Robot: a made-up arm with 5 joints.
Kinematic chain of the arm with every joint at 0, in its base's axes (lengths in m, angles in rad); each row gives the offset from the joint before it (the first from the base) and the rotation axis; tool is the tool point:
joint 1: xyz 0 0 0.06 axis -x
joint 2: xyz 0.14 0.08 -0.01 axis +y
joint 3: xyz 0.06 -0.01 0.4 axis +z
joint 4: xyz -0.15 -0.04 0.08 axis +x
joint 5: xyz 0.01 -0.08 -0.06 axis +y
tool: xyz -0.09 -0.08 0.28
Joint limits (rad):
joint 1: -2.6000..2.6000
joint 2: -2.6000..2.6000
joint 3: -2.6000..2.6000
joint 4: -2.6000..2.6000
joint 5: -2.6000..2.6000
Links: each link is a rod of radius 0.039 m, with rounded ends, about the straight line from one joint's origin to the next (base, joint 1, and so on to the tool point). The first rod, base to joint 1, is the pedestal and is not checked.
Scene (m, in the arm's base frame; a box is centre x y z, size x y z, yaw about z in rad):
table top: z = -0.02
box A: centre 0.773 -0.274 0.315 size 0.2 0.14 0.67 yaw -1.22
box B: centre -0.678 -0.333 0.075 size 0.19 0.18 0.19 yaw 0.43
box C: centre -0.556 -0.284 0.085 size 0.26 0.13 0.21 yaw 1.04
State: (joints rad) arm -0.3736 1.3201 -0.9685 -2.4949 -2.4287
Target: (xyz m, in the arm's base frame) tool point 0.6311 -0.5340 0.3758
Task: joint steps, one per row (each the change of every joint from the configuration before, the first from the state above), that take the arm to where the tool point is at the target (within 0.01 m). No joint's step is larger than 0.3 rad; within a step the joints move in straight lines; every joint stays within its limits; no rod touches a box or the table.
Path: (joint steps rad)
1: -0.1509 -0.2046 -0.2804 0.2758 0.0212
2: -0.1509 -0.2046 -0.2803 0.2757 0.0213
3: 0.0186 -0.1389 0.2363 -0.1704 -0.1069
4: 0.0185 -0.1389 0.2363 -0.1705 -0.1069
5: -0.1484 0.2069 0.2081 0.2001 0.0000
6: -0.1485 0.2070 0.2082 0.2000 0.0000

